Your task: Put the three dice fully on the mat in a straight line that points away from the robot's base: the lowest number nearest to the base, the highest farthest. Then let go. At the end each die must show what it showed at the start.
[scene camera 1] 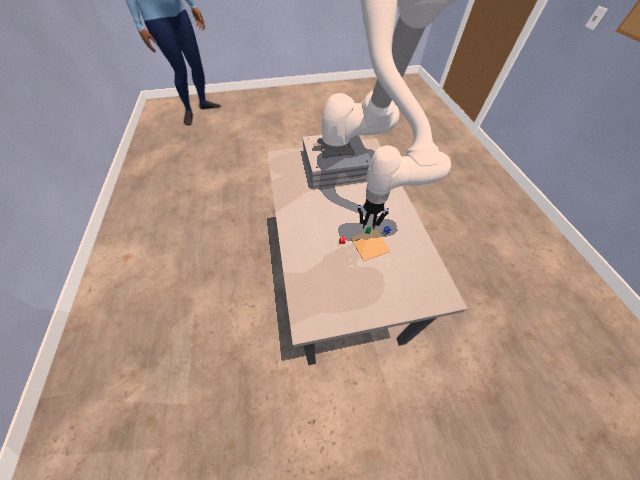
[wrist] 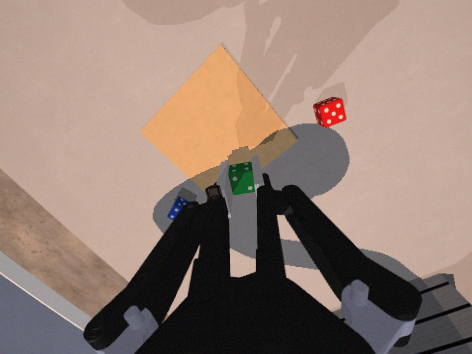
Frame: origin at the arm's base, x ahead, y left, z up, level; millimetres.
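Seen in the pictures: gripper, fingertip midpoint: (scene camera 1: 367,232) (wrist: 241,169); arm's base at its link origin: (scene camera 1: 335,147).
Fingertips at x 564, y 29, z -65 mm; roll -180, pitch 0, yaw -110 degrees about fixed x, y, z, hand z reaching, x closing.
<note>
Pixels of each thing's top centre, then the offset from my fingertips to it. Level surfaces: height alone.
- green die at its top centre: (wrist: 242,183) (scene camera 1: 368,228) 4 mm back, 1 mm left, 25 mm up
- orange mat at its top centre: (wrist: 218,136) (scene camera 1: 370,244) 37 mm ahead, 11 mm left, 46 mm down
- red die at its top centre: (wrist: 333,113) (scene camera 1: 342,238) 3 mm back, 115 mm right, 25 mm down
- blue die at its top centre: (wrist: 178,215) (scene camera 1: 387,228) 23 mm back, 114 mm left, 25 mm down
- table at its surface level: 50 mm down
My gripper (scene camera 1: 368,228) (wrist: 241,169) is shut on the green die (scene camera 1: 368,230) (wrist: 242,179), which shows two pips on its upper face. In the wrist view they are at the near corner of the orange mat (scene camera 1: 373,249) (wrist: 210,110), seemingly a little above the table. The red die (scene camera 1: 342,240) (wrist: 330,112) lies on the table beside the mat, with five pips on its upper face. The blue die (scene camera 1: 387,229) (wrist: 178,208) lies on the table on the other side of the mat; a finger partly hides it in the wrist view, so its upper number is hard to tell.
The table (scene camera 1: 330,310) carries the mat and the robot's grey base block (scene camera 1: 338,178) at its far end in the scene view. The arm's shadow falls over the near part of the mat and around the blue die. A person (scene camera 1: 178,46) stands beyond the table.
</note>
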